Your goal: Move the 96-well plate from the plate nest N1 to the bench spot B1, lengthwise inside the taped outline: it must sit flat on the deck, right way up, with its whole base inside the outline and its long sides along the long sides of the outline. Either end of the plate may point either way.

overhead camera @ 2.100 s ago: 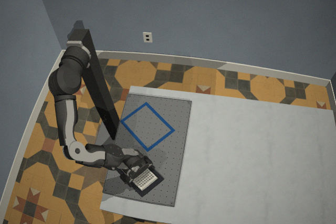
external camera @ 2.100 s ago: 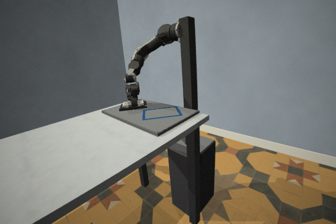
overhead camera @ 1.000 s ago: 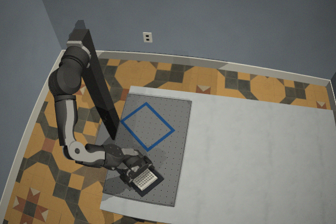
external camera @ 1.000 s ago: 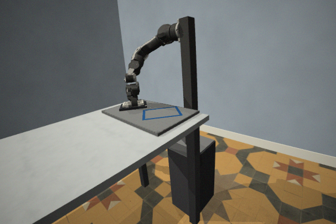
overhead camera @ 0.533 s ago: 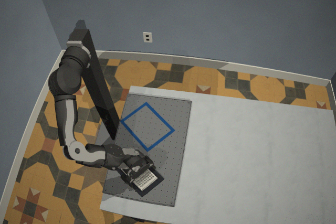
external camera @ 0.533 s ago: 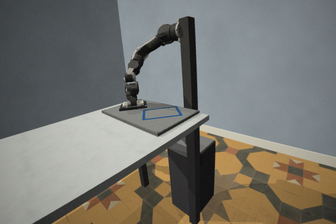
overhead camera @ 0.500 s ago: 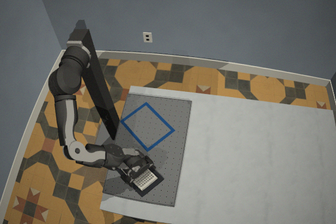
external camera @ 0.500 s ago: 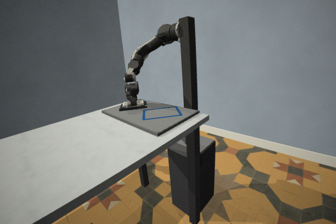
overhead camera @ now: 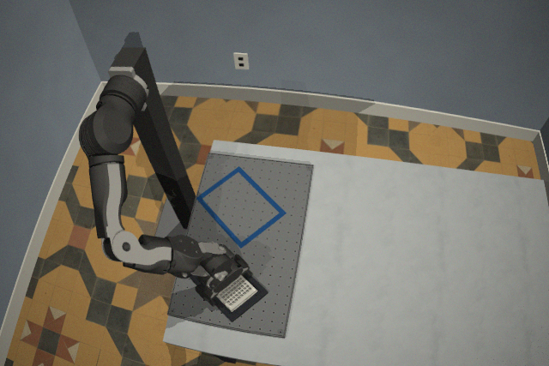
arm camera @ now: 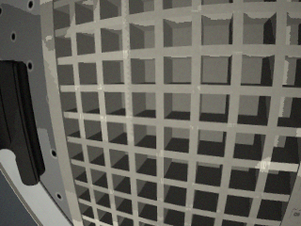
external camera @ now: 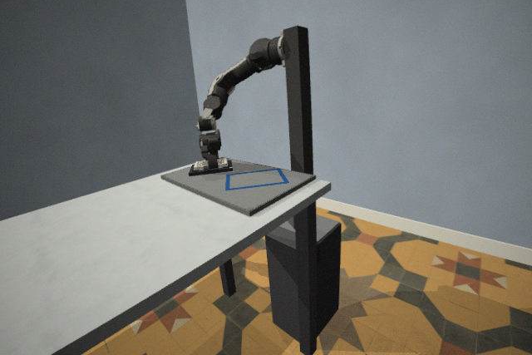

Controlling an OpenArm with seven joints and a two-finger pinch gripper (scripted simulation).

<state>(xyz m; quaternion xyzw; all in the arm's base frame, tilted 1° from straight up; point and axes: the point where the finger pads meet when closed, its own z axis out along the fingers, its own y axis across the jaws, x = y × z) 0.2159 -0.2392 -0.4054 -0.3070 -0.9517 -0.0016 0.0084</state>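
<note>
My gripper is now right at the white 96-well plate. Round my hand: black plate nest (10 mm below).
</note>
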